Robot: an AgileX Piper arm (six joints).
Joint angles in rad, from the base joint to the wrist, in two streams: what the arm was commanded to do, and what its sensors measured. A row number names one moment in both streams.
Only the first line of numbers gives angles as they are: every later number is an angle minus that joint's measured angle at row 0.
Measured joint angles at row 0:
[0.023, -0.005, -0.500, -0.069, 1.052, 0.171]
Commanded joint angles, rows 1 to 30:
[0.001, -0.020, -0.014, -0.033, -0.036, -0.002]
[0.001, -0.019, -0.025, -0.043, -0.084, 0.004]
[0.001, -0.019, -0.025, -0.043, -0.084, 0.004]
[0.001, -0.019, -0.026, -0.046, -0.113, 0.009]
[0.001, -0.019, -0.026, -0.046, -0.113, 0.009]
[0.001, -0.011, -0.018, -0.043, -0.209, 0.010]
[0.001, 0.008, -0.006, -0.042, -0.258, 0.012]
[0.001, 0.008, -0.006, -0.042, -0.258, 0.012]
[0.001, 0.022, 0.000, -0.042, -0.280, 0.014]
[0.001, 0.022, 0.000, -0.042, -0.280, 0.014]
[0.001, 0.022, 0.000, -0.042, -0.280, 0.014]
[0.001, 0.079, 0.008, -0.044, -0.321, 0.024]
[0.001, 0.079, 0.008, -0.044, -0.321, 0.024]
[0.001, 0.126, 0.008, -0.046, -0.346, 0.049]
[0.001, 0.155, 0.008, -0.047, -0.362, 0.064]
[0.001, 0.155, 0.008, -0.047, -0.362, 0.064]
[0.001, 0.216, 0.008, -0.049, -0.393, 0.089]
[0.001, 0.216, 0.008, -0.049, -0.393, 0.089]
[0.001, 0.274, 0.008, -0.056, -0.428, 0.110]
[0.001, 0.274, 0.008, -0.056, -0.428, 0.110]
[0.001, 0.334, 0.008, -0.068, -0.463, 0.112]
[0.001, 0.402, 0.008, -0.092, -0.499, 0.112]
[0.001, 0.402, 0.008, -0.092, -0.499, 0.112]
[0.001, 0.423, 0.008, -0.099, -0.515, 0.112]
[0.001, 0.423, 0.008, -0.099, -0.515, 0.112]
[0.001, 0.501, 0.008, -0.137, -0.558, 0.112]
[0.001, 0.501, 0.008, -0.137, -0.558, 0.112]
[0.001, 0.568, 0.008, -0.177, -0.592, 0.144]
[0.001, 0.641, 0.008, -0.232, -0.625, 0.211]
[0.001, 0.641, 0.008, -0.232, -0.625, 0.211]
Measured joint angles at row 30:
[0.000, 0.564, 0.005, -0.158, -0.564, 0.141]
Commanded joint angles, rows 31 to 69:
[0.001, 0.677, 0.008, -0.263, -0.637, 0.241]
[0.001, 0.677, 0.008, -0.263, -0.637, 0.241]
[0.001, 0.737, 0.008, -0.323, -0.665, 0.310]
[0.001, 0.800, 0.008, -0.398, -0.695, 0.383]
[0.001, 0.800, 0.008, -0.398, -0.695, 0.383]
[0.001, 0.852, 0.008, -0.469, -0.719, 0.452]
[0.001, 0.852, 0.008, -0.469, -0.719, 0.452]
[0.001, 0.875, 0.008, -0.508, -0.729, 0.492]
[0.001, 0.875, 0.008, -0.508, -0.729, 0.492]
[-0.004, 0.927, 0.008, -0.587, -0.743, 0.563]
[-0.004, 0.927, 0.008, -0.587, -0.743, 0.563]
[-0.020, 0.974, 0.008, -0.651, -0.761, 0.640]
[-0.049, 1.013, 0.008, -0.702, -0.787, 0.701]
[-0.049, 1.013, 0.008, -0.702, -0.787, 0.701]
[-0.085, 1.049, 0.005, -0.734, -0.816, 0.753]
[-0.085, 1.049, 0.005, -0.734, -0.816, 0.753]
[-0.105, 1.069, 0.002, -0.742, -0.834, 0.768]
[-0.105, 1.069, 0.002, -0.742, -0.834, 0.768]
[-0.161, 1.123, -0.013, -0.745, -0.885, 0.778]
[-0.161, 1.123, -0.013, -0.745, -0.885, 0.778]
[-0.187, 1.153, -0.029, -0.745, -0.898, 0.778]
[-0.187, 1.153, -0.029, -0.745, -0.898, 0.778]
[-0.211, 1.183, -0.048, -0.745, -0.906, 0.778]
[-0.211, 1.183, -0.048, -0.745, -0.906, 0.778]
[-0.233, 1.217, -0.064, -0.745, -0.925, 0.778]
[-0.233, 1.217, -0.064, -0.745, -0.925, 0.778]
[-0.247, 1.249, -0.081, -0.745, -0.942, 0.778]
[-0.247, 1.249, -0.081, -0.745, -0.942, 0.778]
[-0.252, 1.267, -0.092, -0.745, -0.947, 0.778]
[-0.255, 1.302, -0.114, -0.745, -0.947, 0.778]
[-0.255, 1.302, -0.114, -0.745, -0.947, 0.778]
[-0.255, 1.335, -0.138, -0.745, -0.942, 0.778]
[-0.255, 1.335, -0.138, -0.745, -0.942, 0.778]
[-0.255, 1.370, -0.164, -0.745, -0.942, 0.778]
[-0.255, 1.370, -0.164, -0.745, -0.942, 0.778]
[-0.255, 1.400, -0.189, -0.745, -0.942, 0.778]
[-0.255, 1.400, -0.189, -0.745, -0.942, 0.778]
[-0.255, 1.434, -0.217, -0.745, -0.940, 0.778]
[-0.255, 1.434, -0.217, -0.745, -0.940, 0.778]
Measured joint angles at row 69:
[-0.252, 1.400, -0.181, -0.730, -0.934, 0.774]
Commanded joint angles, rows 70 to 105:
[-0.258, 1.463, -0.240, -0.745, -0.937, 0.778]
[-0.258, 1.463, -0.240, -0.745, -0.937, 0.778]
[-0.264, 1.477, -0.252, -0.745, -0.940, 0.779]
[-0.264, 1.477, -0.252, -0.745, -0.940, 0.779]
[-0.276, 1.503, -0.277, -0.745, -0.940, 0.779]
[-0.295, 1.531, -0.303, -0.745, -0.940, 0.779]
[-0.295, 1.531, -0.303, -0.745, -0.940, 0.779]
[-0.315, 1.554, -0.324, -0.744, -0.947, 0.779]
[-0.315, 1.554, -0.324, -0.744, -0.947, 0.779]
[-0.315, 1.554, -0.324, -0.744, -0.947, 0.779]
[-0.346, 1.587, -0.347, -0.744, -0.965, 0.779]
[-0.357, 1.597, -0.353, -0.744, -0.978, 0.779]
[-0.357, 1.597, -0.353, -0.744, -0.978, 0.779]
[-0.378, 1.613, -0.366, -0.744, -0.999, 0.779]
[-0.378, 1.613, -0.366, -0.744, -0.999, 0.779]
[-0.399, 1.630, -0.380, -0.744, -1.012, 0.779]
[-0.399, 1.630, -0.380, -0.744, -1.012, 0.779]
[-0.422, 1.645, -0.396, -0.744, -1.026, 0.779]
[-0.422, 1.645, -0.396, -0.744, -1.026, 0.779]
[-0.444, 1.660, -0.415, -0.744, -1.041, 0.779]
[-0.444, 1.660, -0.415, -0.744, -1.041, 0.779]
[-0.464, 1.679, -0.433, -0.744, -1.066, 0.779]
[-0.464, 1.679, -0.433, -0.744, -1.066, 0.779]
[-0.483, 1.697, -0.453, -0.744, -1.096, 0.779]
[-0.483, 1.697, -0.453, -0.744, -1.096, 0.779]
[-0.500, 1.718, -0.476, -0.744, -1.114, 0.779]
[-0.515, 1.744, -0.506, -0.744, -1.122, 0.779]
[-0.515, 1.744, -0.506, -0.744, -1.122, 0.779]
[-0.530, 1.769, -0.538, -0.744, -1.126, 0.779]
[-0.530, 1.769, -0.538, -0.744, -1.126, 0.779]
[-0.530, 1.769, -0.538, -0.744, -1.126, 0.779]
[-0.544, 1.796, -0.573, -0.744, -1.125, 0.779]
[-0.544, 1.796, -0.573, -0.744, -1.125, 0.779]
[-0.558, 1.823, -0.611, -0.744, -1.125, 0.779]
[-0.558, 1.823, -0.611, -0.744, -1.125, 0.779]
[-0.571, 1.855, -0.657, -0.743, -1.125, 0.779]
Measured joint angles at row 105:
[-0.553, 1.823, -0.599, -0.735, -1.109, 0.778]
